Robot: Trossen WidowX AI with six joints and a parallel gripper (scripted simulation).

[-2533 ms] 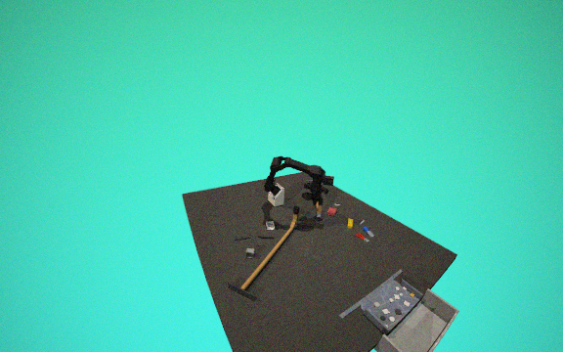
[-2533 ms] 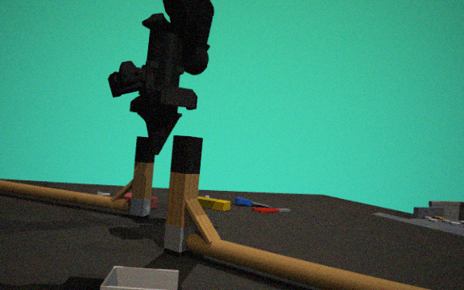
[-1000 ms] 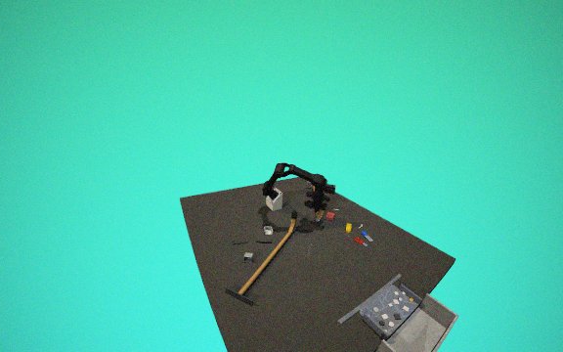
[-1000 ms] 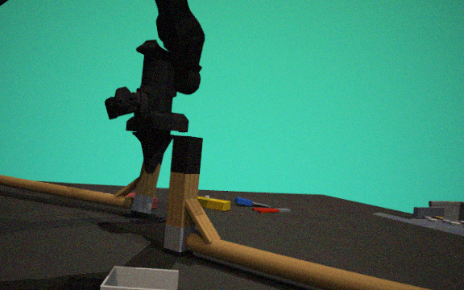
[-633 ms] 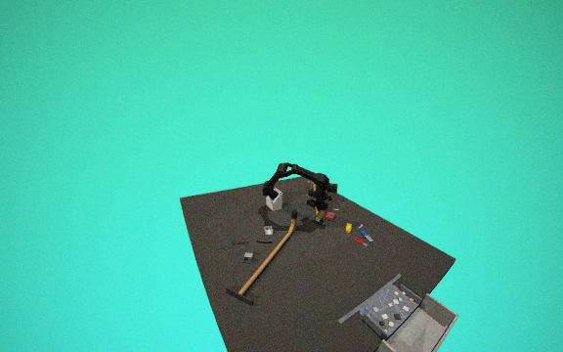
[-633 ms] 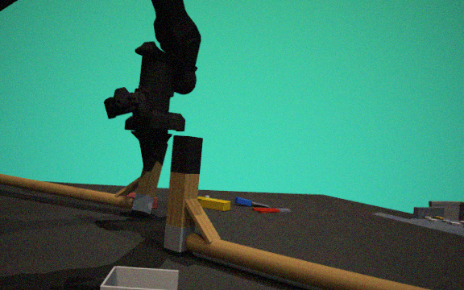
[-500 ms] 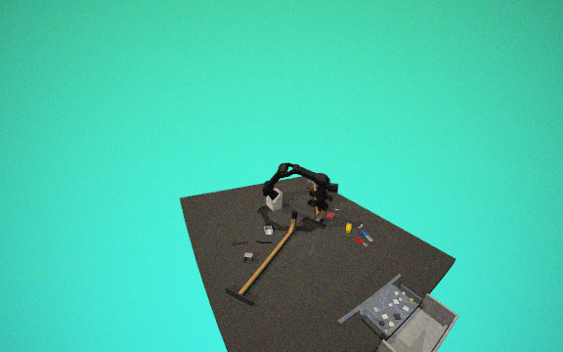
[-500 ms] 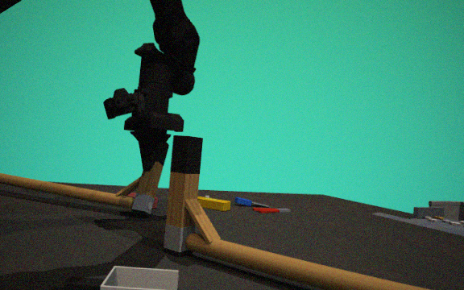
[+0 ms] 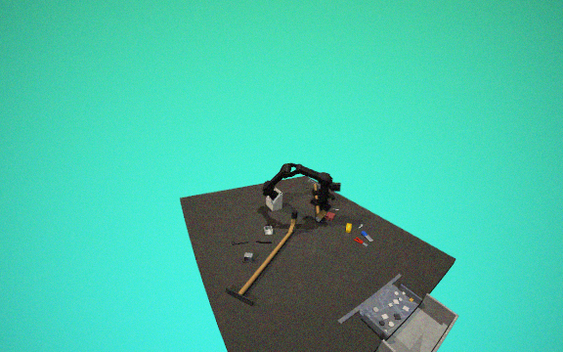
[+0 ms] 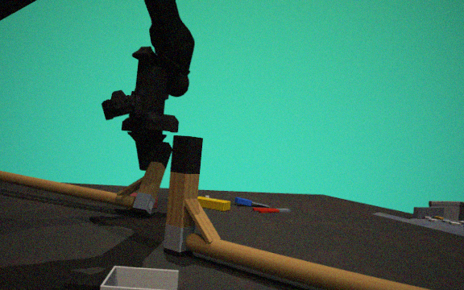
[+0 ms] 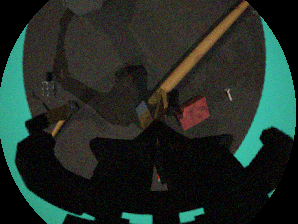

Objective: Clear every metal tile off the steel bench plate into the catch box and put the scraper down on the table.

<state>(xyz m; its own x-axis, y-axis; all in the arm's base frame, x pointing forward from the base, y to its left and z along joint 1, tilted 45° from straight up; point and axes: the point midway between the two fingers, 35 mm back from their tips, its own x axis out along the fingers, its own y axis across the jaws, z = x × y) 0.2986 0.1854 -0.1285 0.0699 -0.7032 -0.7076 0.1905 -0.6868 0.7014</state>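
The long scraper lies 45 cm to the right of my gripper tip, 21 cm ahead of it and 2 cm below it. From my gripper tip the other things lie so: red block: 9 cm to the left, 7 cm below; then yellow block: 17 cm ahead, 13 cm to the left, 7 cm below; then blue tool: 29 cm ahead, 17 cm to the left, 8 cm below.
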